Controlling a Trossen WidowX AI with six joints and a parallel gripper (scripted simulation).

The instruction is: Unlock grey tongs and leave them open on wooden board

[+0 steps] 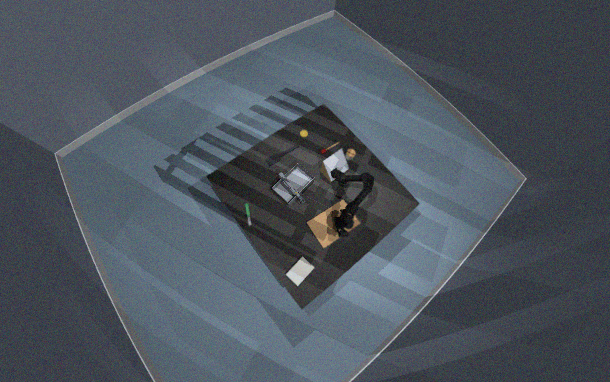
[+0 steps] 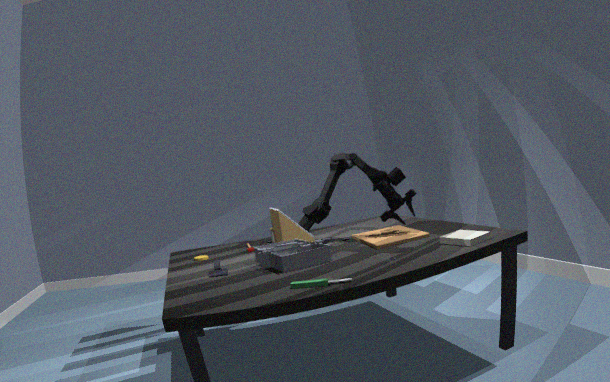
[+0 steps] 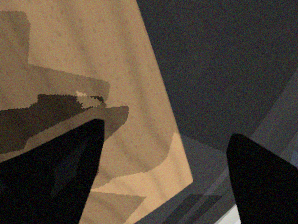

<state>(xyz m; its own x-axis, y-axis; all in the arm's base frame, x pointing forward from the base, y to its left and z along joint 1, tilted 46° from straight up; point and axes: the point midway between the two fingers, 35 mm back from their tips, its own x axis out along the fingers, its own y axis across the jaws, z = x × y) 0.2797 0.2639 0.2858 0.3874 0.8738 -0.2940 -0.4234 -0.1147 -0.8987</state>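
Right now my gripper tip is 45 cm to the left of the yellow lock piece, 6 cm short of it and 1 cm below it. From my gripper tip the other things lie so: white block 39 cm ahead, 5 cm below, 4 cm to the left; grey roasting tin 54 cm to the right, 3 cm below, 2 cm ahead; wooden board 9 cm to the right, 5 cm below, 4 cm behind.
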